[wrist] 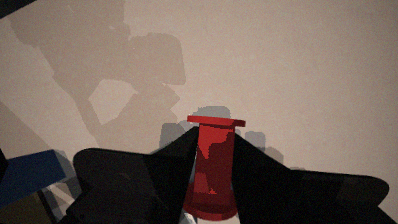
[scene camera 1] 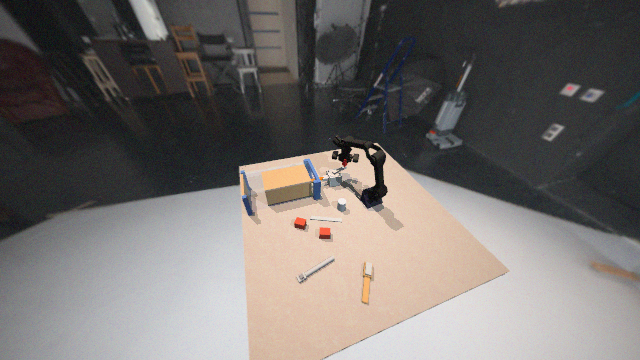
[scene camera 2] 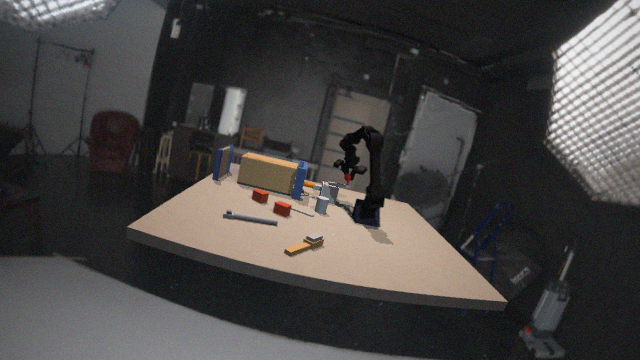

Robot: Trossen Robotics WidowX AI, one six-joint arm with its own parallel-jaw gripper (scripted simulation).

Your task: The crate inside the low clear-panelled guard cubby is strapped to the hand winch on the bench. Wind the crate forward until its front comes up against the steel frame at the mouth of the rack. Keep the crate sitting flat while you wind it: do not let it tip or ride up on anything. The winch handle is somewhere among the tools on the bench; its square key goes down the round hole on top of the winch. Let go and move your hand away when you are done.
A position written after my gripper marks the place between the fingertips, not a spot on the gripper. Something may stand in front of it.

In view: my gripper [wrist: 211, 133] and a red knob [wrist: 211, 189].
